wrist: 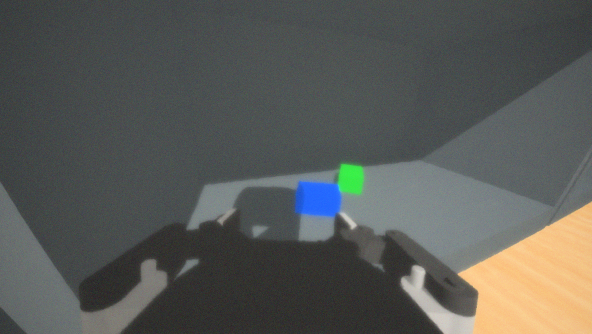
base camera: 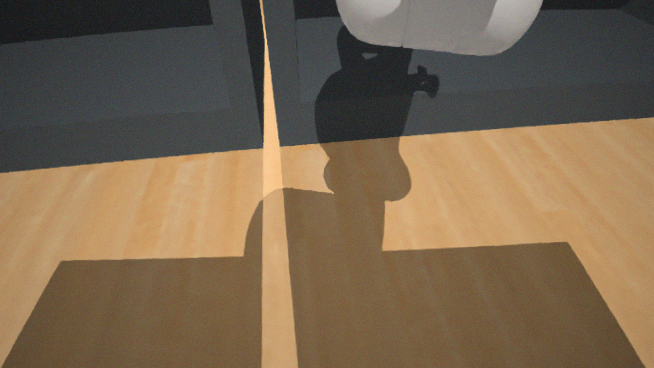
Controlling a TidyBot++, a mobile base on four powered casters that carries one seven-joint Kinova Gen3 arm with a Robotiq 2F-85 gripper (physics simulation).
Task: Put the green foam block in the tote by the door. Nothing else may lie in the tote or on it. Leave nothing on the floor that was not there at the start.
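Places are measured from the arm's base along level axes (x back, y down, z right), in metres.
Pixels of known places: gripper, fingertip midpoint: (wrist: 287, 221).
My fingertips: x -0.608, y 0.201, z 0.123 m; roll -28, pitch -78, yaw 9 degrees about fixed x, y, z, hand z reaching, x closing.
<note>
Ahead of a thing's pixels: the offset from my fingertips to its middle. Level surfaces: height alone.
The green foam block @[dx -0.267, dy +0.097, dz +0.231 m] (wrist: 351, 179) sits on the bottom of a dark grey open compartment (wrist: 425, 200) (base camera: 525, 105), in the wrist view right of centre. A blue block @[dx -0.183, dy +0.097, dz +0.103 m] (wrist: 319, 199) sits in front of it and to its left; the two look very close, and I cannot tell whether they touch. My gripper (wrist: 287, 221) is open and empty, with its fingertips short of the blue block, which appears toward the right fingertip. The gripper and both blocks do not show in the base view. The tote does not show in either view.
A second dark grey compartment (base camera: 125, 85) stands at the left in the base view, with a narrow gap between the two. The compartment's side wall (wrist: 505, 135) rises at the right in the wrist view. The wood floor @[dy +0.196 m] (base camera: 500, 200) (wrist: 540, 280) lies in front. The pale arm (base camera: 440, 25) hangs at the top.
</note>
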